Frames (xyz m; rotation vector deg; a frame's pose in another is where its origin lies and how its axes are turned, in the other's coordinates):
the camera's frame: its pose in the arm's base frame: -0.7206 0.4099 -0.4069 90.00 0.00 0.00
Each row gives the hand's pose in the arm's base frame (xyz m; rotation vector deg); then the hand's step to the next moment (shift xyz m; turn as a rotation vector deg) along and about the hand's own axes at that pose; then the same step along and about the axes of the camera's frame.
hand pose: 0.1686 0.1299 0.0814 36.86 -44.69 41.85
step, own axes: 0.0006 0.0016 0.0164 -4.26 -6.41 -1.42
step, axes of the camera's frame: -0.0073 0.0099 0.0110 3.39 -5.72 4.13
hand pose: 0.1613 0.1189 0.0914 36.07 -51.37 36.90
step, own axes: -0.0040 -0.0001 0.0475 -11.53 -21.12 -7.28
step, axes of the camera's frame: -0.0254 0.0192 0.0355 13.64 -17.95 11.11
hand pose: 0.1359 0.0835 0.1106 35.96 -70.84 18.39
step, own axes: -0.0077 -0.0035 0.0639 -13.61 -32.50 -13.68
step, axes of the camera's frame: -0.0500 0.0040 0.0405 24.21 -24.20 16.03
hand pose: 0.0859 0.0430 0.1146 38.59 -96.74 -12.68
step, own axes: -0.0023 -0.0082 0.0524 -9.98 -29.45 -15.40
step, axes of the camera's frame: -0.0469 -0.0185 0.0167 24.57 -19.24 15.16
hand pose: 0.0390 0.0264 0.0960 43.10 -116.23 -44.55
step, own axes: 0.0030 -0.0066 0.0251 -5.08 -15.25 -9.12
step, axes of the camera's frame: -0.0211 -0.0154 0.0000 13.65 -9.38 8.21
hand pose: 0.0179 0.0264 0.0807 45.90 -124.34 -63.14
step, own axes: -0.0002 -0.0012 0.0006 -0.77 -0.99 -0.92
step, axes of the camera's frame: 0.0000 -0.0013 0.0001 1.41 -0.54 0.38
